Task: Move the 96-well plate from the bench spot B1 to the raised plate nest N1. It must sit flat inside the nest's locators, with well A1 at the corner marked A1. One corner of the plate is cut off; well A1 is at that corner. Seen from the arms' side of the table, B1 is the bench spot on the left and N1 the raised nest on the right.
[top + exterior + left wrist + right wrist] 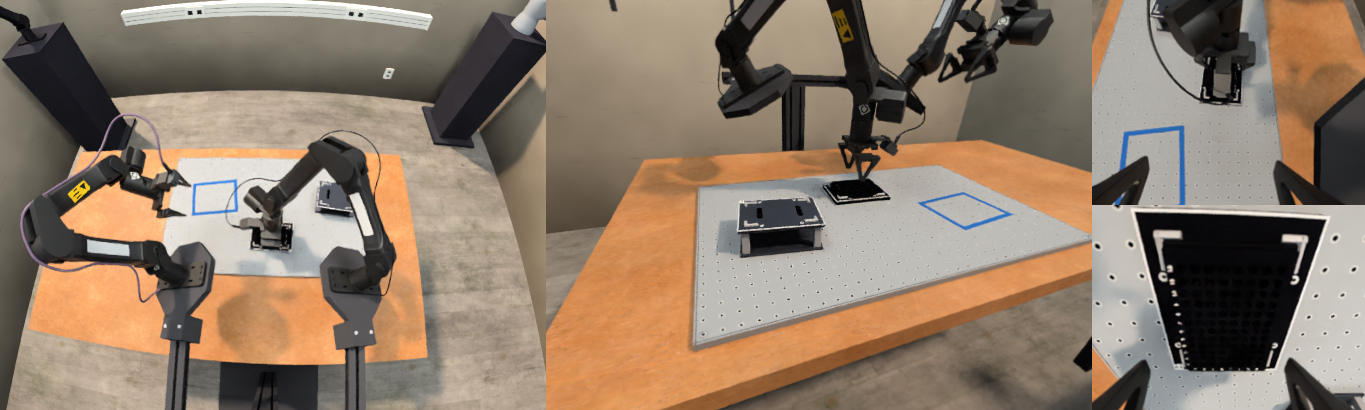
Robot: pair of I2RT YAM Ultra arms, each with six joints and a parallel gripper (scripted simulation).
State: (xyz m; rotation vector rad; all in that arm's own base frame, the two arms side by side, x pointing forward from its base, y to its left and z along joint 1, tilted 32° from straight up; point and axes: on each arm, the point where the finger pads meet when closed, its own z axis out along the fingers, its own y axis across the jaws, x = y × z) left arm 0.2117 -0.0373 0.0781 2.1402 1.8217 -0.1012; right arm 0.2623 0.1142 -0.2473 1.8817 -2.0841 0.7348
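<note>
My right gripper is now 10 mm short of the black 96-well plate and 50 mm above it.
</note>
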